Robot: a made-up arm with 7 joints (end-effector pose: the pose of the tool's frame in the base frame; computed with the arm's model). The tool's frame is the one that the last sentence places. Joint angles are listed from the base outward.
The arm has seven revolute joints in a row. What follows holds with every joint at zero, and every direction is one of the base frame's. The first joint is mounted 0.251 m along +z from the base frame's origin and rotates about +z. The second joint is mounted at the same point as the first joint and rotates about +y. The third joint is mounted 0.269 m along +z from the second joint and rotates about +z. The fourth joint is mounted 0.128 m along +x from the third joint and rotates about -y. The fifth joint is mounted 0.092 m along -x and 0.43 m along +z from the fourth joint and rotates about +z. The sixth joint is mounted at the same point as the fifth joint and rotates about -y. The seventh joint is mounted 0.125 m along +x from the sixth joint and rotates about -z. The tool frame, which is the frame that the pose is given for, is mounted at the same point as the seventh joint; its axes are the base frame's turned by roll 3.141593, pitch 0 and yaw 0 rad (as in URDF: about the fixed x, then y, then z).
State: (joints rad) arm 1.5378 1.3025 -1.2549 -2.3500 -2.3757 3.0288 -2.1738
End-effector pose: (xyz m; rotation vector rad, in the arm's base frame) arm 0.3973 0.0055 0.0276 2.1312 -0.9739 1.6134
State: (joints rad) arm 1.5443 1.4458 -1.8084 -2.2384 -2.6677 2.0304 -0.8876
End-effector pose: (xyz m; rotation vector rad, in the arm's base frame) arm 0.5683 -0.0618 0.3579 -0.9705 0.3015 -1.7273
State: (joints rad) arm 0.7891 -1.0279 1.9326 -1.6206 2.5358 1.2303 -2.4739
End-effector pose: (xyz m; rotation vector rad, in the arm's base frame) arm -0.7641 0.1229 0.2155 1.2196 -0.9220 0.5634
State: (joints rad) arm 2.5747 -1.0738 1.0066 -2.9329 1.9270 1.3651 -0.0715
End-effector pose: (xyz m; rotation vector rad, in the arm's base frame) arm -0.4127 -0.0942 0.2742 0.4878 2.3815 -1.5092
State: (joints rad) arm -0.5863 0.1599 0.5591 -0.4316 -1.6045 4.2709 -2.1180
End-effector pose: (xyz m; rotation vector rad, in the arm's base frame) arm 0.2576 -0.0030 0.8185 -1.1174 0.2295 -0.2053
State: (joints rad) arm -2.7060 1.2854 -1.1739 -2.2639 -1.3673 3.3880 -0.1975
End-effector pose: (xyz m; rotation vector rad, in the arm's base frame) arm -0.3472 0.3064 -0.0140 -1.5601 1.8382 0.7151
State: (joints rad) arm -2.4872 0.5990 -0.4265 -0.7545 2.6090 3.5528 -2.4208
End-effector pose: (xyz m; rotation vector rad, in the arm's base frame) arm -0.5922 -0.1825 0.5098 0.0798 -1.6159 0.0370
